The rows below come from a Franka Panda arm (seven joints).
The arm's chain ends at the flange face. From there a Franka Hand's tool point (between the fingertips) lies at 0.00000 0.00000 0.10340 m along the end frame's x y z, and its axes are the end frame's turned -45 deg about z.
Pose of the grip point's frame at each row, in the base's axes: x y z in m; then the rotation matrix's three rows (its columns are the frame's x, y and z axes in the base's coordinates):
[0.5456 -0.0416 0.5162], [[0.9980 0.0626 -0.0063], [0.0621 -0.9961 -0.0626], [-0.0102 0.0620 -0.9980]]
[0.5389 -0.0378 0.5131], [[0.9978 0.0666 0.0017], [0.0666 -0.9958 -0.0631], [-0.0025 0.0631 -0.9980]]
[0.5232 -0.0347 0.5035], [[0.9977 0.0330 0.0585], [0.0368 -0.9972 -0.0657], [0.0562 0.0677 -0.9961]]
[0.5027 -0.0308 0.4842], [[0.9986 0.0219 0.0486], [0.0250 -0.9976 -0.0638], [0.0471 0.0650 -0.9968]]
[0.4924 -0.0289 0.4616], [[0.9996 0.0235 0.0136], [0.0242 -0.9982 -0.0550], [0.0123 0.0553 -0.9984]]
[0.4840 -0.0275 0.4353], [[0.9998 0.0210 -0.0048], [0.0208 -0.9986 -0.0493], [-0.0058 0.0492 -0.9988]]
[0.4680 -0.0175 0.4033], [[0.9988 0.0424 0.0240], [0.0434 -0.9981 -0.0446], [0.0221 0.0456 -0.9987]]
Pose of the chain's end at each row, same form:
[0.5463 -0.0351 0.6194], [[0.7500 -0.6614 -0.0063], [-0.6604 -0.7483 -0.0626], [0.0366 0.0511 -0.9980]]
[0.5387 -0.0313 0.6163], [[0.7526 -0.6585 0.0017], [-0.6570 -0.7512 -0.0631], [0.0429 0.0464 -0.9980]]
[0.5172 -0.0279 0.6065], [[0.7288 -0.6821 0.0585], [-0.6791 -0.7311 -0.0657], [0.0876 0.0081 -0.9961]]
[0.4977 -0.0242 0.5873], [[0.7216 -0.6906 0.0486], [-0.6877 -0.7231 -0.0638], [0.0793 0.0127 -0.9968]]
[0.4910 -0.0232 0.5648], [[0.7234 -0.6902 0.0136], [-0.6887 -0.7229 -0.0550], [0.0478 0.0304 -0.9984]]
[0.4845 -0.0224 0.5386], [[0.7218 -0.6921 -0.0048], [-0.6914 -0.7208 -0.0493], [0.0307 0.0389 -0.9988]]
[0.4655 -0.0129 0.5066], [[0.7362 -0.6763 0.0240], [-0.6751 -0.7365 -0.0446], [0.0479 0.0166 -0.9987]]

